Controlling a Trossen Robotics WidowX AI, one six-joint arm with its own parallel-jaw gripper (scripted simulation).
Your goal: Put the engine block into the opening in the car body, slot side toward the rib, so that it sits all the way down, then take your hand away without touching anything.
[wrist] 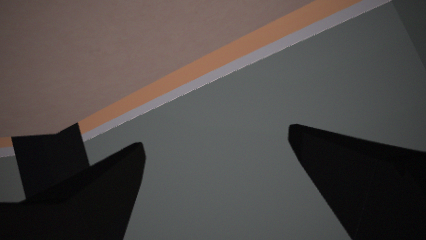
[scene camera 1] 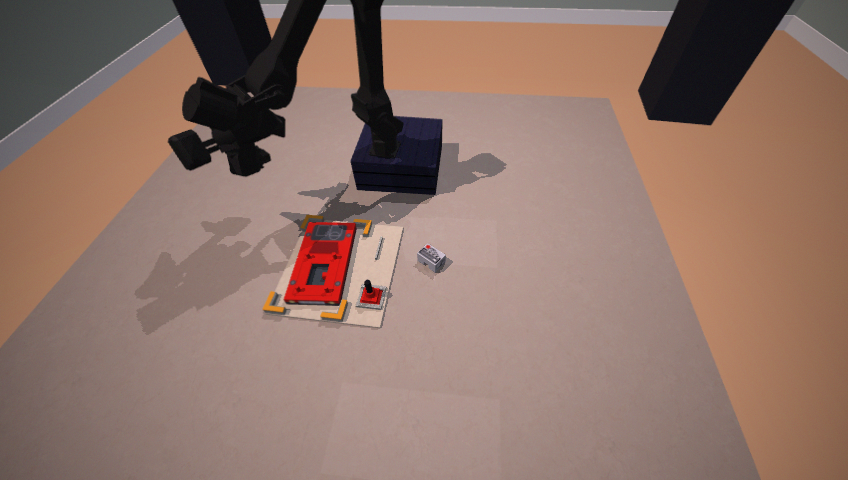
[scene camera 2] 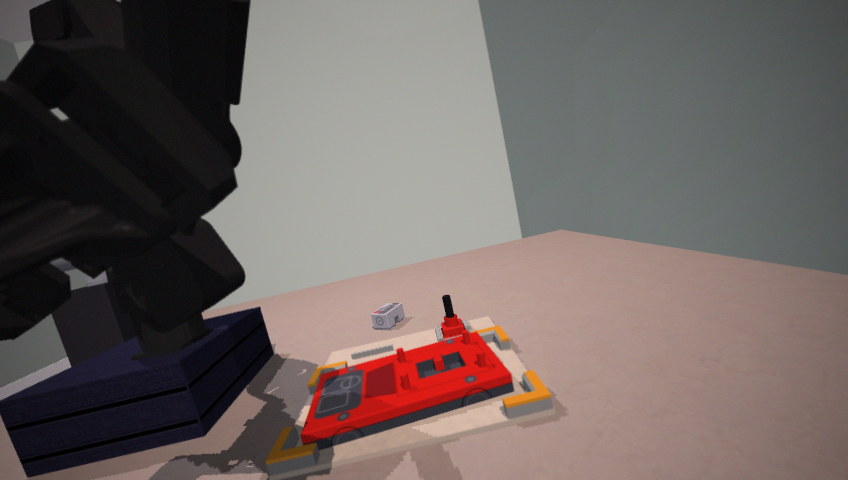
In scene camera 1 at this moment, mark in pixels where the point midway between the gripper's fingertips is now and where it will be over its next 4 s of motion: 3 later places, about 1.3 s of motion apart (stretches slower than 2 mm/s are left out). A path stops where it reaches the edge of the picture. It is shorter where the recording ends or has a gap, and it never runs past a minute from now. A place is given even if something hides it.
The gripper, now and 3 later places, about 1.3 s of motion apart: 204,146; 236,210; 335,249; 431,227
